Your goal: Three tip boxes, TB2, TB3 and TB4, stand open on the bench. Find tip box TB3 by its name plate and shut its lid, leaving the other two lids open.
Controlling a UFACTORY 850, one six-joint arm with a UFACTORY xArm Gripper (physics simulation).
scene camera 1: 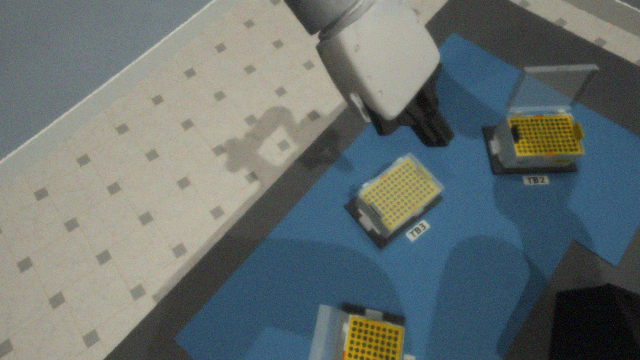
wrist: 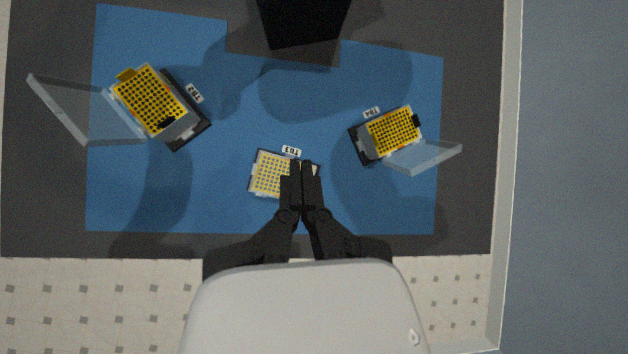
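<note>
Tip box TB3 (scene camera 1: pixel 400 195) (wrist: pixel 270 173) has its clear lid down flat over the yellow tip rack; its name plate (scene camera 1: pixel 417 230) (wrist: pixel 291 150) reads TB3. Tip box TB2 (scene camera 1: pixel 545 135) (wrist: pixel 150 100) stands with its clear lid (scene camera 1: pixel 554 87) (wrist: pixel 87 110) up. Tip box TB4 (wrist: pixel 393 131) also has its clear lid (wrist: pixel 425 157) open; in the scene view a box (scene camera 1: pixel 374 340) with an open lid is cut by the bottom edge, its plate out of sight. My gripper (scene camera 1: pixel 440 142) (wrist: pixel 299 170) is shut and empty, raised above the bench and apart from TB3, covering part of it in the wrist view.
The boxes stand on a blue mat (scene camera 1: pixel 300 220) (wrist: pixel 225 210) on the dark bench top (wrist: pixel 45 210). A black block-like object (scene camera 1: pixel 595 320) (wrist: pixel 304 22) stands at the mat's edge opposite the tiled floor (scene camera 1: pixel 115 220) (wrist: pixel 100 300).
</note>
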